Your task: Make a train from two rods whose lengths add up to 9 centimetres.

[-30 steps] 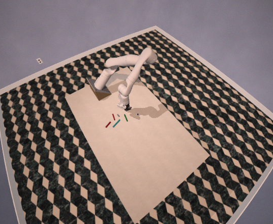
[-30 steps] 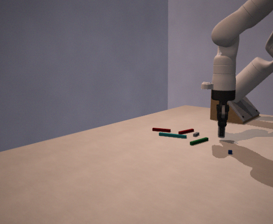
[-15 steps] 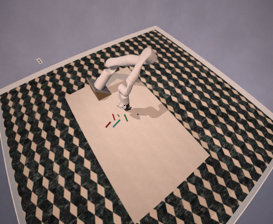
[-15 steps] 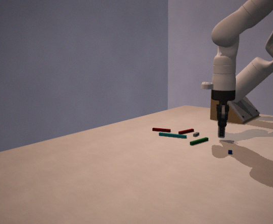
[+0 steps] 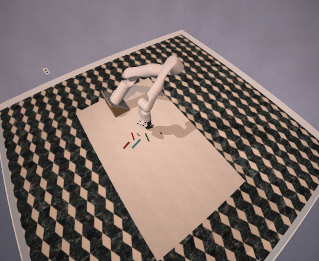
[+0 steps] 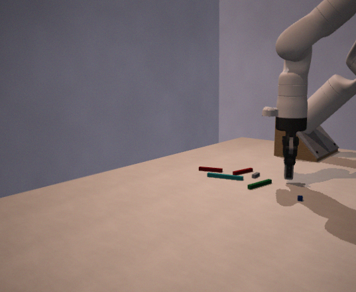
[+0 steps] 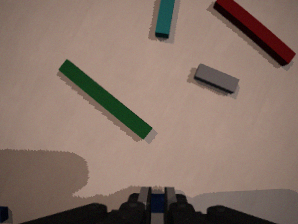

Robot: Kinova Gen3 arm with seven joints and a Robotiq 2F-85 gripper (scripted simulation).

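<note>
My hand is 60 mm short of the green rod, 50 mm to the left of it and 30 mm above it. Also, from my hand: turquoise rod (160 mm to the right, 50 mm ahead, 30 mm below); then grey rod (90 mm to the right, 30 mm below, 10 mm behind); then red rod (140 mm to the right, 30 mm below, 30 mm behind).
</note>
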